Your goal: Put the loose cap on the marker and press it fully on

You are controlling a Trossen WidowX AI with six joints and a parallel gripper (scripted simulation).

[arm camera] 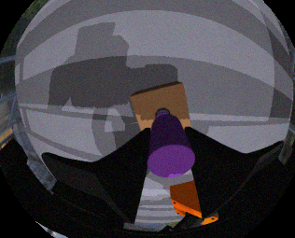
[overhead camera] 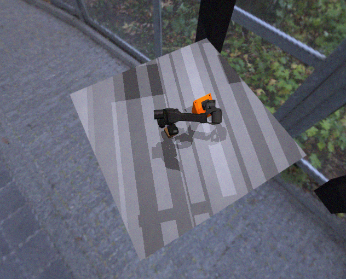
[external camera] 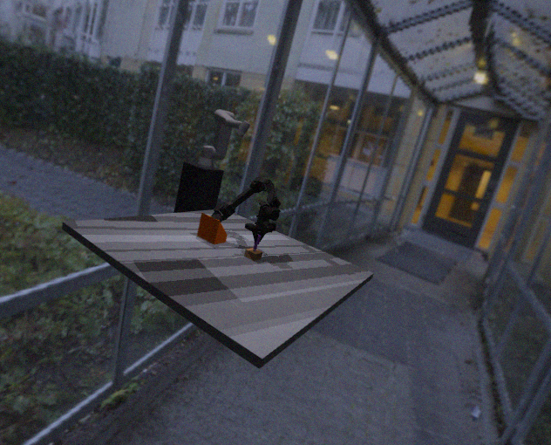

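My gripper tip is now 10 mm below the purple cap. Round my gripper tip: holder block 80 mm below, 10 mm behind.
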